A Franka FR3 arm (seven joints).
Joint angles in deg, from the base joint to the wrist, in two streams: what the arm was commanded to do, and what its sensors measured. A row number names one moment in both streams.
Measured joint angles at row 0: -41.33 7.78 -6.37 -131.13 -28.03 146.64 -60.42
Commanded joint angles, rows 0 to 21: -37.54 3.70 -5.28 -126.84 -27.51 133.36 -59.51; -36.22 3.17 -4.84 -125.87 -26.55 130.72 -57.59; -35.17 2.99 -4.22 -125.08 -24.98 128.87 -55.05; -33.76 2.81 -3.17 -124.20 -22.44 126.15 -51.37; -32.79 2.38 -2.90 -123.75 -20.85 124.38 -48.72; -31.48 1.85 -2.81 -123.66 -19.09 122.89 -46.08; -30.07 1.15 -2.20 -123.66 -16.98 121.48 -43.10; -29.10 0.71 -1.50 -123.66 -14.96 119.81 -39.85; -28.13 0.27 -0.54 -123.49 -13.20 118.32 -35.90; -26.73 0.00 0.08 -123.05 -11.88 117.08 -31.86; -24.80 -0.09 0.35 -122.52 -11.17 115.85 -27.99; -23.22 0.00 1.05 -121.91 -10.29 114.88 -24.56; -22.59 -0.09 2.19 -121.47 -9.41 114.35 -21.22; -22.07 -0.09 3.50 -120.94 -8.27 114.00 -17.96; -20.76 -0.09 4.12 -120.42 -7.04 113.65 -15.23; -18.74 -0.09 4.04 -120.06 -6.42 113.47 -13.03; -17.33 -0.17 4.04 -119.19 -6.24 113.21 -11.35; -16.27 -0.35 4.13 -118.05 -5.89 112.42 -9.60; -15.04 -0.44 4.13 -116.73 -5.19 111.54 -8.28; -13.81 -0.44 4.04 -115.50 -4.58 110.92 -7.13; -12.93 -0.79 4.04 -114.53 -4.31 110.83 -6.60; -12.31 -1.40 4.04 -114.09 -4.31 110.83 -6.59
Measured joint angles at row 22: -14.57 -0.22 4.57 -117.12 -6.06 113.41 -8.31
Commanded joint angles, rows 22 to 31: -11.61 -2.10 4.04 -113.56 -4.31 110.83 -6.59; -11.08 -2.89 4.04 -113.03 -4.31 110.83 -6.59; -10.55 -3.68 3.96 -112.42 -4.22 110.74 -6.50; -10.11 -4.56 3.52 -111.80 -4.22 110.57 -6.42; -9.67 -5.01 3.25 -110.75 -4.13 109.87 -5.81; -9.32 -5.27 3.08 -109.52 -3.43 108.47 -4.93; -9.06 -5.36 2.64 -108.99 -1.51 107.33 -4.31; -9.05 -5.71 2.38 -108.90 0.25 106.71 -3.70; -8.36 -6.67 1.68 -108.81 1.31 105.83 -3.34; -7.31 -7.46 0.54 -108.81 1.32 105.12 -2.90
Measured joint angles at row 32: -10.36 -5.79 3.69 -109.69 -1.33 108.28 -4.90
